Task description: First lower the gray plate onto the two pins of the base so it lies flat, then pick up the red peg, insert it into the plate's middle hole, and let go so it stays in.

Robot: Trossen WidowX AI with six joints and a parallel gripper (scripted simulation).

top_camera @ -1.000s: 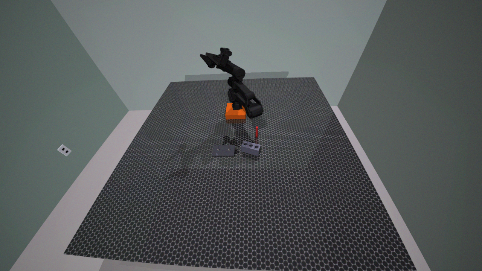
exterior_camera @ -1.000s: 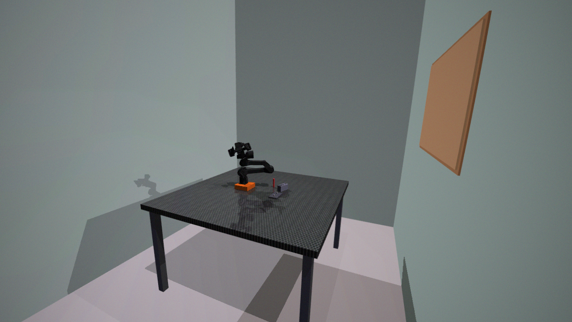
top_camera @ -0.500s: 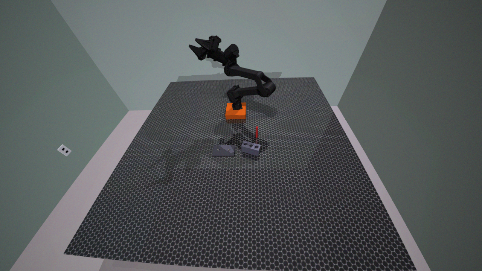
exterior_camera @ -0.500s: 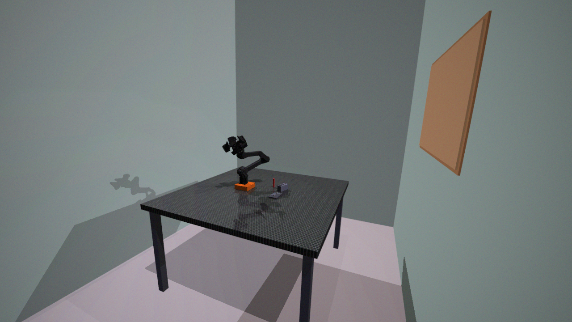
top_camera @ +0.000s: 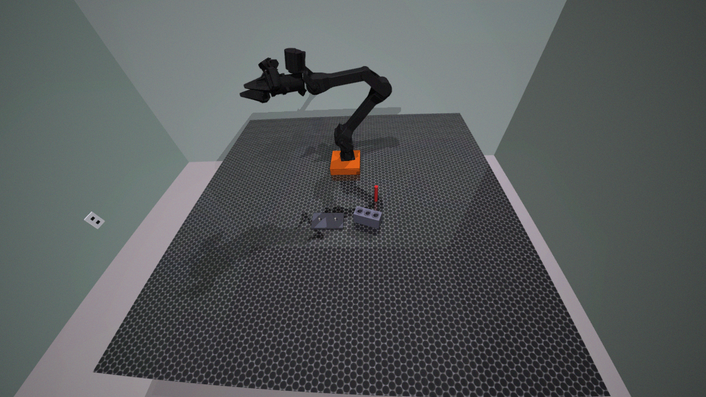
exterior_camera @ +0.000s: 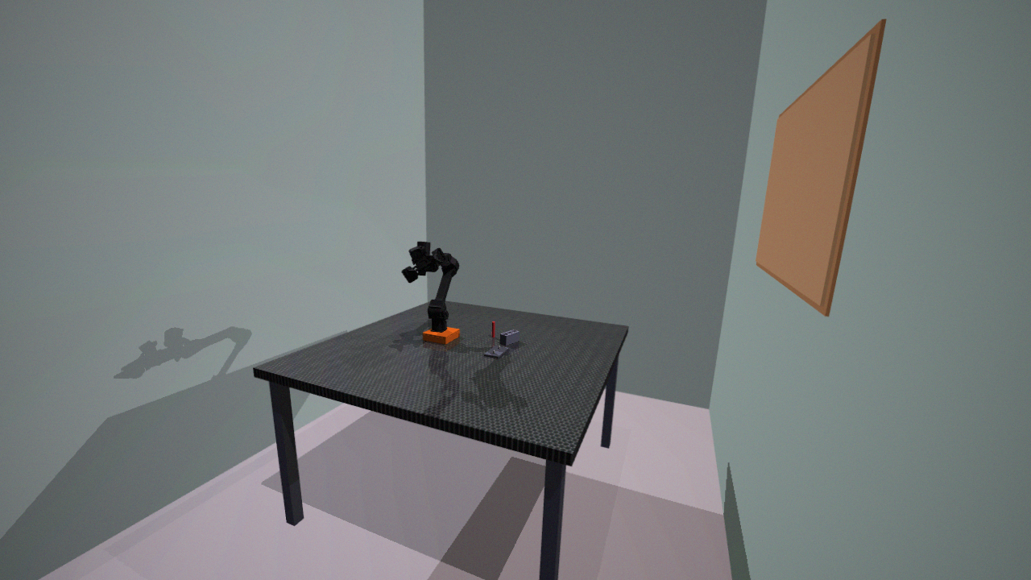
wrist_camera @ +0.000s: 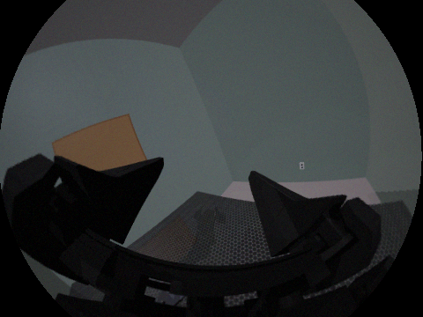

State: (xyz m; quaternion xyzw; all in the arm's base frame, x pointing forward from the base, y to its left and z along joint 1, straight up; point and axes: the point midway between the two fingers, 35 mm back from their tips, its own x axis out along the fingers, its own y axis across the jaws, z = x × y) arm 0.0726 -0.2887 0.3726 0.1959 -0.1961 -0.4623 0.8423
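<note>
Right now the gray plate is 27 cm ahead of my gripper tip, 35 cm to the left of it and 38 cm below it. Also, from my gripper tip: red peg 17 cm ahead, 40 cm to the left, 38 cm below; base 24 cm ahead, 20 cm to the left, 41 cm below.
</note>
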